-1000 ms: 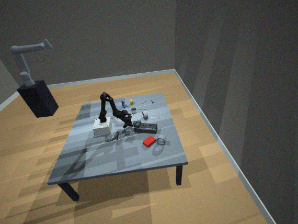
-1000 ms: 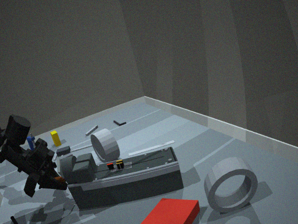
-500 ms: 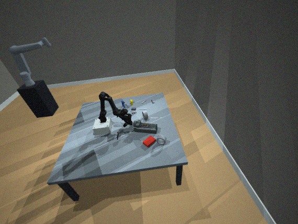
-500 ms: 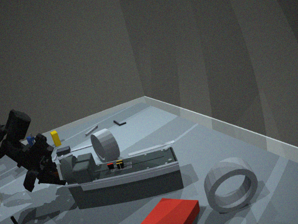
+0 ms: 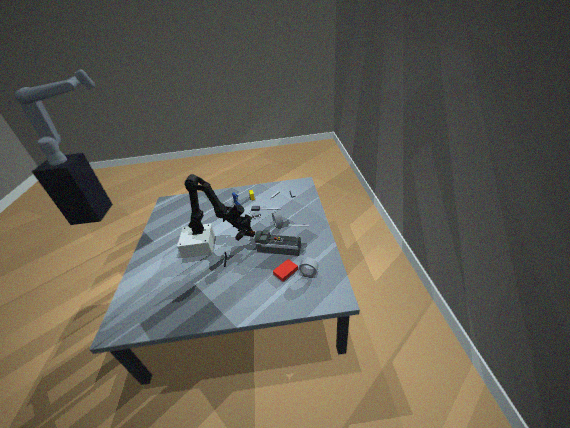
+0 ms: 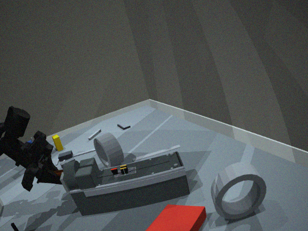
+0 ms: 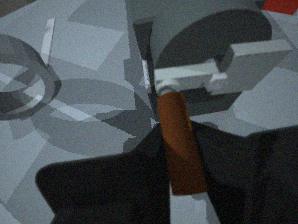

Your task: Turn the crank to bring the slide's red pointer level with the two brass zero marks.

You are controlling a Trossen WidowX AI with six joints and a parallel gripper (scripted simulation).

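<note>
Right now my gripper tip is 130 mm short of the red pointer, 70 mm to the left of it and 20 mm below it. The rest, counted from my gripper tip: brown handle: 30 mm above, 20 mm behind; then yellow block: 520 mm to the left, 40 mm below, 30 mm behind; then blue clamp: 470 mm to the left, 150 mm behind, 10 mm below.
</note>
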